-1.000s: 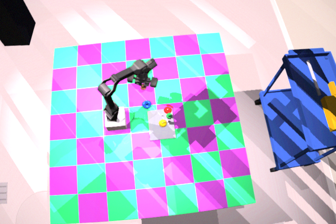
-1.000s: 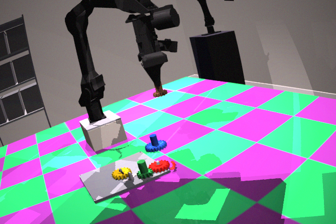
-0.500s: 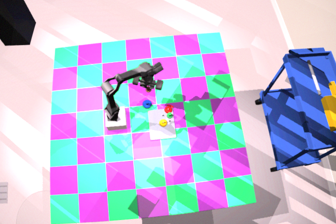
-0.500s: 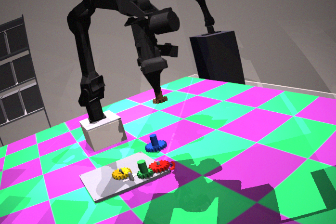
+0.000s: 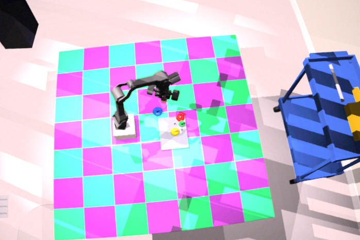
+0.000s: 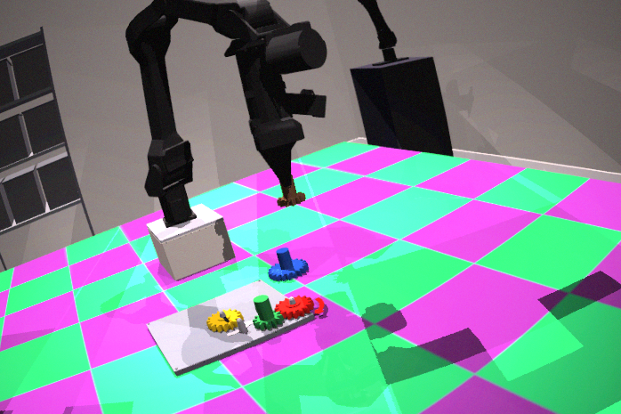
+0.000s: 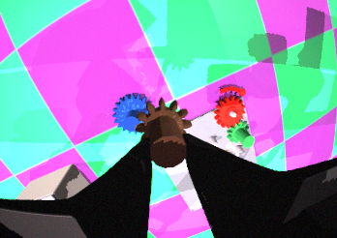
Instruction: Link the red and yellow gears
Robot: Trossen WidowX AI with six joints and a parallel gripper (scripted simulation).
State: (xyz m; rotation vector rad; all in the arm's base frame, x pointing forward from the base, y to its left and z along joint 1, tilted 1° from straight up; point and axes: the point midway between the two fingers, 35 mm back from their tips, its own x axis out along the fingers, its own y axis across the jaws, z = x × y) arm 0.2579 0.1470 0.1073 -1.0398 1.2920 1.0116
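Right now the green gear is 11 cm ahead of my gripper tip, 11 cm to the right of it and 12 cm below it. The rest, counted from my gripper tip: orange gear (1 cm below); then red gear (10 cm ahead, 7 cm to the right, 13 cm below); then blue gear (4 cm behind, 2 cm to the right, 13 cm below).
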